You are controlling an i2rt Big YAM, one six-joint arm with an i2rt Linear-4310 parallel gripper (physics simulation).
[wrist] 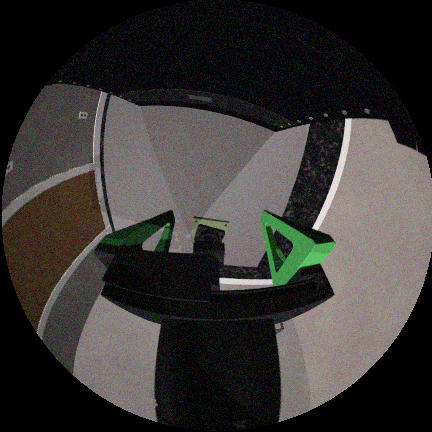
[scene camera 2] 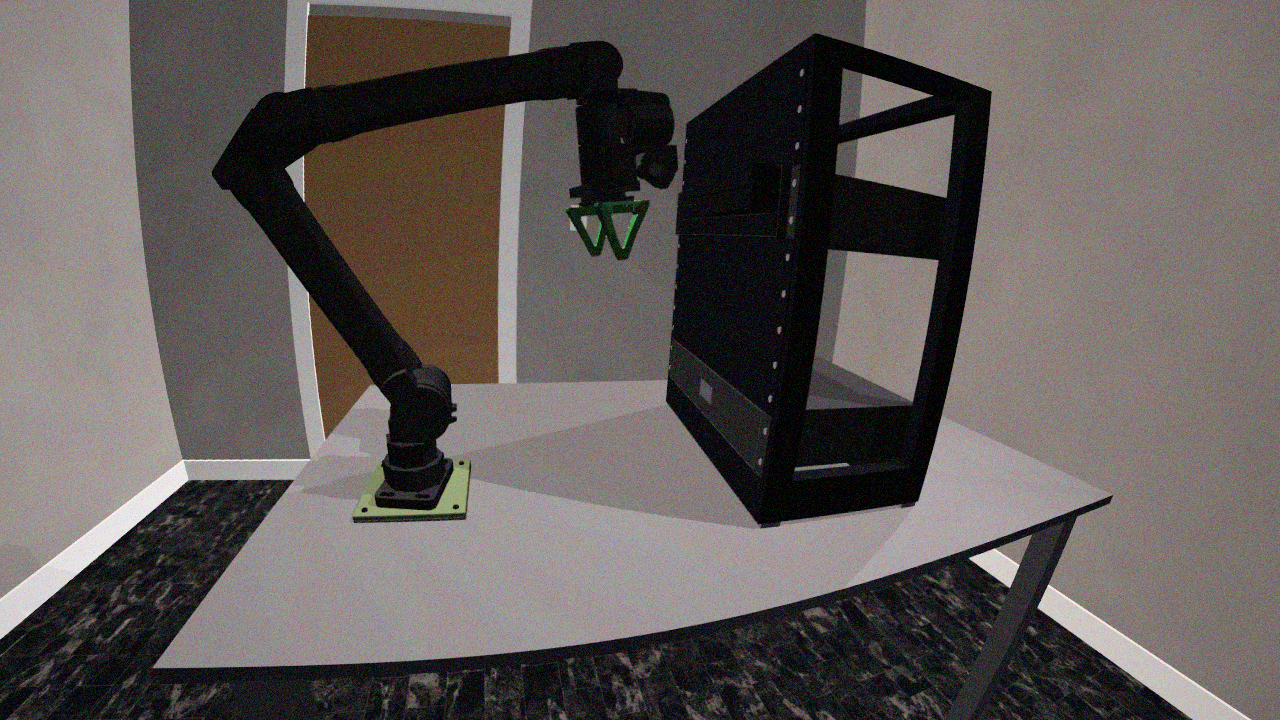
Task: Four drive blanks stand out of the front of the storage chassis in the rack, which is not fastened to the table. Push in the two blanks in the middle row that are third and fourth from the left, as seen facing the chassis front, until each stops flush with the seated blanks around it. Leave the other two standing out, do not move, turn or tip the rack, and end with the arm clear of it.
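Pixels of known places: gripper, fingertip midpoint: (wrist: 217, 214) (scene camera 2: 608, 257); arm's base, origin of the base link: (wrist: 208, 234) (scene camera 2: 417, 486).
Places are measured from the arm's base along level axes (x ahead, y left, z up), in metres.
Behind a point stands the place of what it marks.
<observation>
The black rack (scene camera 2: 807, 295) @(x 0.496, y -0.087, z 0.306 m) stands upright on the table, its front facing the arm. The storage chassis (scene camera 2: 733, 201) @(x 0.419, y -0.007, z 0.413 m) is in its upper part, very dark. Its separate drive blanks cannot be made out, and I cannot tell which stand out. In the wrist view the rack front (wrist: 215, 55) @(x 0.459, y 0.121, z 0.286 m) is a dark mass across the top, with no blanks distinguishable. My gripper (scene camera 2: 608, 257) @(x 0.268, y 0.053, z 0.328 m) (wrist: 217, 214) @(x 0.268, y 0.053, z 0.328 m) is open and empty, with green fingers pointing down. It hangs in front of the rack at about the chassis's height, apart from it in the scene view.
The table (scene camera 2: 537, 573) @(x 0.189, y -0.166, z -0.012 m) carries the rack and the arm's base plate (scene camera 2: 456, 501) @(x 0.067, y -0.035, z -0.001 m). A lighter grey panel (scene camera 2: 729, 402) @(x 0.464, y 0.057, z 0.121 m) with a small label crosses the lower rack front. The camera housing (scene camera 2: 659, 167) @(x 0.331, y 0.056, z 0.457 m) on the wrist is close to the rack front. A brown door (scene camera 2: 411, 223) is behind the arm.
</observation>
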